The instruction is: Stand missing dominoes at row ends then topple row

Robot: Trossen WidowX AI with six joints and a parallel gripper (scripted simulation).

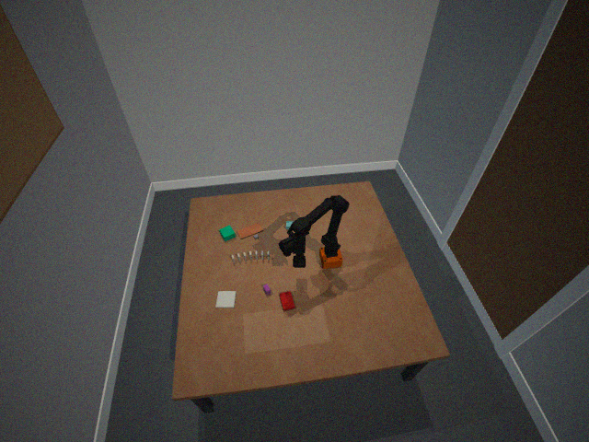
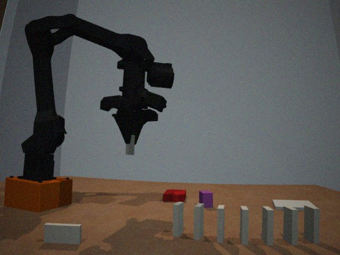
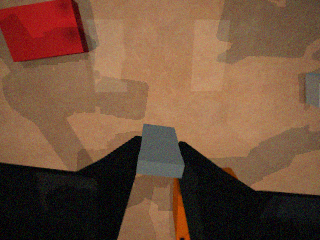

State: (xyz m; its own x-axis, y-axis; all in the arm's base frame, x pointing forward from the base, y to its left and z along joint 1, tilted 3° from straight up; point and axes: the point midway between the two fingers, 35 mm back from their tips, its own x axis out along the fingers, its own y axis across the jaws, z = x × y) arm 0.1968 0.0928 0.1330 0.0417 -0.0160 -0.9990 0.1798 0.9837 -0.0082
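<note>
My gripper tip is now 38 cm to the left of the teal cube, 14 cm above it and 1 cm past it. From my gripper tip the other things lie so: small grey piece: 33 cm to the right, 21 cm ahead, 15 cm below; red block: 14 cm to the left, 14 cm below, 9 cm ahead; purple cube: 18 cm ahead, 14 cm below, 6 cm to the left.
</note>
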